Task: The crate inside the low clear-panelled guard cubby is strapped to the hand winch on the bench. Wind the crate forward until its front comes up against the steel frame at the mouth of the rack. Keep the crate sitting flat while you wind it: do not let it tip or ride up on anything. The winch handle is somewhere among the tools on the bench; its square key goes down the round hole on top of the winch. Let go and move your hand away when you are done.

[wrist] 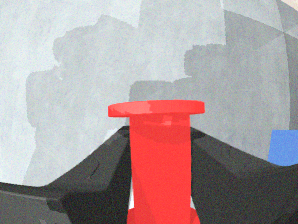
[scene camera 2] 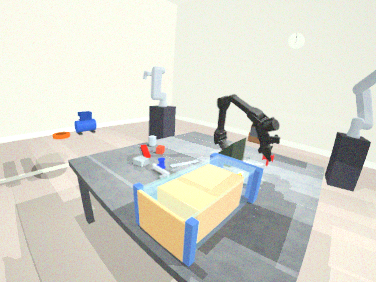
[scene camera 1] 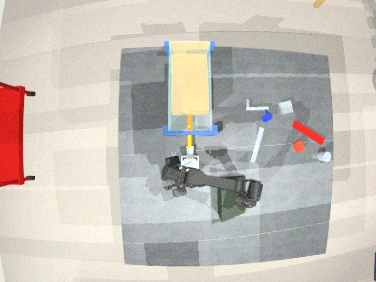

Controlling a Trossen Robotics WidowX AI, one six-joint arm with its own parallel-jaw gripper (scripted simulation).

same spot on clear-panelled cubby: [scene camera 2: 182, 211] = [scene camera 1: 175, 44]
